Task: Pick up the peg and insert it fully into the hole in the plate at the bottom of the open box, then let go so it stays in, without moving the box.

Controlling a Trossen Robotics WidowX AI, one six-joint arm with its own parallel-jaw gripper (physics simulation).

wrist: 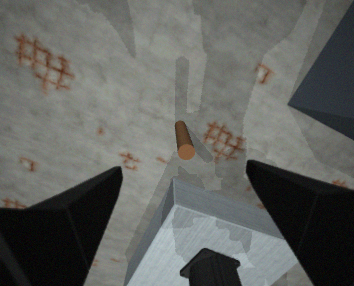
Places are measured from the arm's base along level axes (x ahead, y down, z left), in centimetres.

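Pixels of known places: gripper, fingertip midpoint: (pixel 184 169); arm's base, origin of the base link: (pixel 209 267).
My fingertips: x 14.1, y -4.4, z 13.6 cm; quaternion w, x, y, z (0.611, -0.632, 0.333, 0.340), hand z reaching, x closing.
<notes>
For each thing: its top centre in the pictures, then the offset to it from my fingertips. "spot": a spot on its surface instead. Level surfaces: height alone.
- peg, middle of its top: (pixel 186 152) dx +0.6, dy +1.8, dz +0.0 cm
- dark blue-grey box, surface spot: (pixel 332 80) spot: dx +12.9, dy +6.0, dz -9.8 cm
- surface, its level: dy +9.8 cm
The peg (pixel 184 141) is a brown round rod standing upright on the floor surface, its lighter end face toward the camera, a little above the middle of the gap between the fingertips in the wrist view. My gripper (pixel 184 169) is open, with nothing between its two black fingers; the peg is beyond the fingertips and apart from them. Part of the dark blue-grey box (pixel 332 80) shows at the right edge. Its inside, the plate and the hole do not show.
A light metal block (pixel 215 220) stands at the bottom centre, close to the peg, reaching between the fingers in the view. A black part (pixel 212 267) shows over it at the bottom edge. The surface (pixel 100 90) is mottled grey with rust-coloured marks and shadows.
</notes>
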